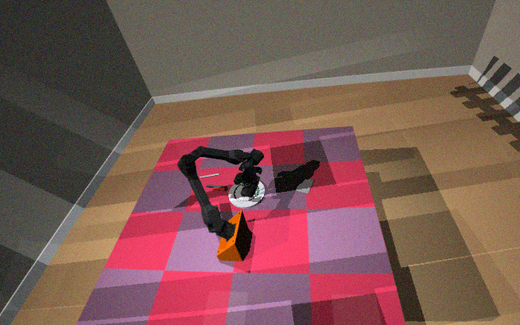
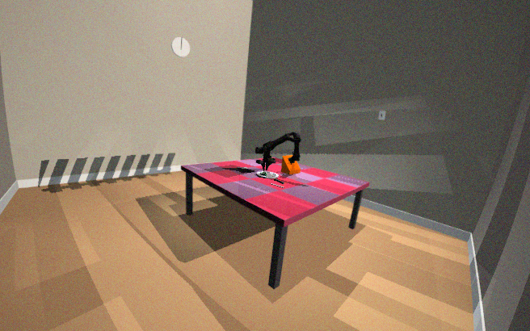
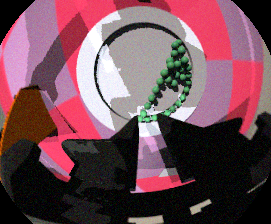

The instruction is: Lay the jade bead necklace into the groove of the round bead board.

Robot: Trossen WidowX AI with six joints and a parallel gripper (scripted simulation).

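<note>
Now: the round white bead board 20 mm ahead of my gripper tip, 50 mm to the left of it and 20 mm below it. Round my gripper tip: red-handled tool: 70 mm ahead, 230 mm to the left, 20 mm below; flat grey pad: 50 mm ahead, 260 mm to the right, 30 mm below; thin white rod: 170 mm ahead, 290 mm to the left, 30 mm below.
</note>
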